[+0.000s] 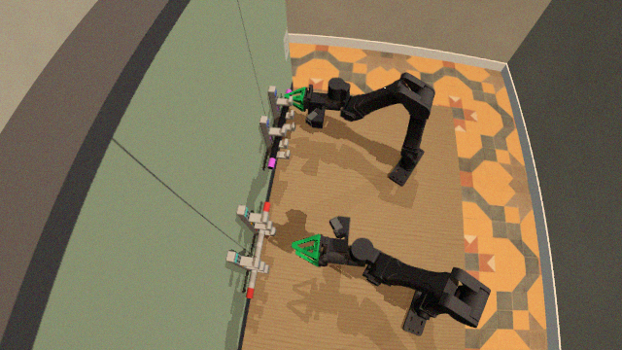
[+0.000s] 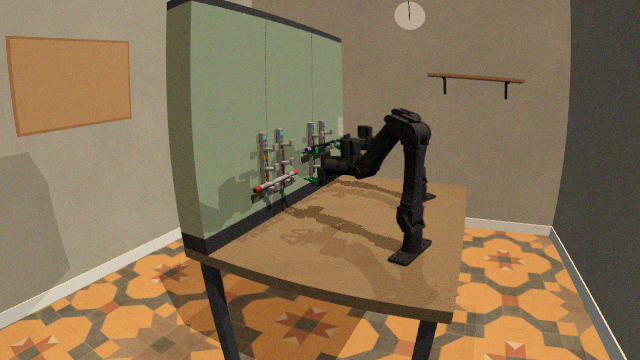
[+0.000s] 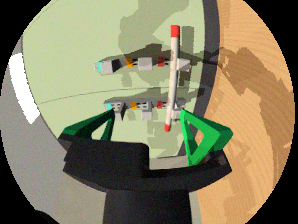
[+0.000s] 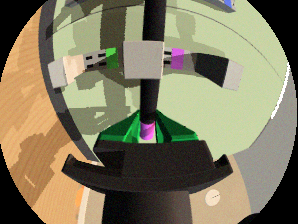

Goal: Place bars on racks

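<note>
Right now my right hand is 1 cm short of the bar and 13 cm to the right of it. Round my right hand: green wall panel: 14 cm ahead, 33 cm to the left, 19 cm above.
</note>
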